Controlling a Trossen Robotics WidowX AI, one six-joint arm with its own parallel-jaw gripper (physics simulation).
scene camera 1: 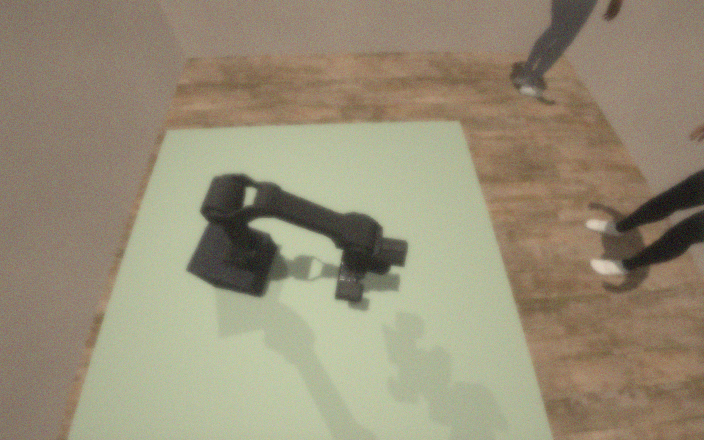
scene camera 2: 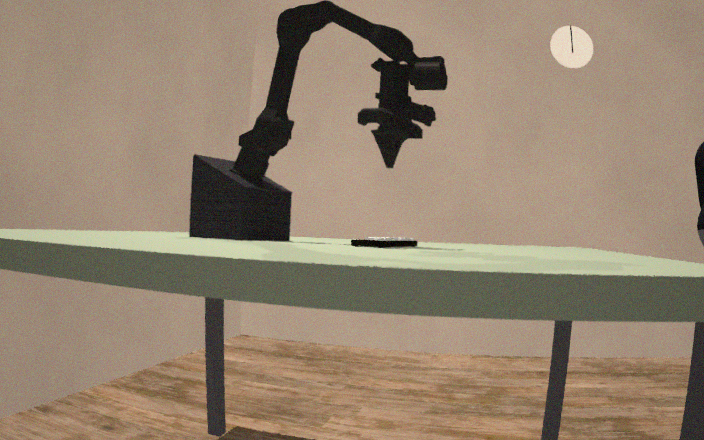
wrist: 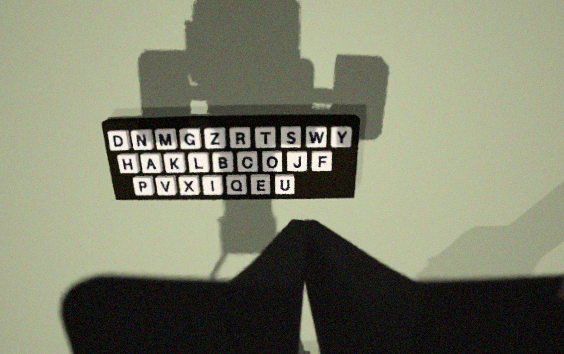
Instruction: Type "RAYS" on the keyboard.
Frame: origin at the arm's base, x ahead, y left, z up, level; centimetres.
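Seen in the pictures: gripper, fingertip midpoint: [scene camera 1: 353,271] [scene camera 2: 389,168] [wrist: 302,232]; arm's base, link origin: [scene camera 1: 235,254] [scene camera 2: 245,175].
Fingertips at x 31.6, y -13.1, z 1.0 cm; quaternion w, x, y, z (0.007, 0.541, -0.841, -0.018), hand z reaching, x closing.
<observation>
Pixels of each thing's top centre, then the offset from my fingertips to it.
- black keyboard, top centre: [wrist: 228,162] [scene camera 2: 386,237] [scene camera 1: 349,269] dx +0.0, dy +4.9, dz -13.5 cm
- R key, top centre: [wrist: 239,138] dx +1.4, dy +3.4, dz -13.5 cm
- S key, top centre: [wrist: 290,137] dx +0.0, dy -0.1, dz -13.5 cm
- Y key, top centre: [wrist: 341,137] dx -1.4, dy -3.5, dz -13.5 cm
- U key, top centre: [wrist: 284,185] dx -3.3, dy +1.8, dz -13.5 cm
A black keyboard [scene camera 2: 384,242] [wrist: 325,190] with white letter keys lies flat on the table. In the wrist view its top row reads D N M G Z R T S W Y, with the R key [wrist: 240,137], the S key [wrist: 291,137] and the Y key [wrist: 341,136]. The A key [wrist: 150,163] is second from the left in the middle row. My gripper [scene camera 2: 389,166] [wrist: 302,232] is shut and empty, pointing down, well above the keyboard. In the wrist view its tips show below the bottom row, right of the U key [wrist: 284,185]. In scene camera 1 the arm hides the keyboard.
The arm's dark base block [scene camera 1: 228,262] [scene camera 2: 239,207] stands on the green table [scene camera 1: 415,171] [scene camera 2: 363,290]. The arm's shadow falls across the table and around the keyboard. Two people [scene camera 1: 558,44] [scene camera 1: 674,199] stand on the wooden floor beyond the table. A round clock [scene camera 2: 571,46] hangs on the wall.
</observation>
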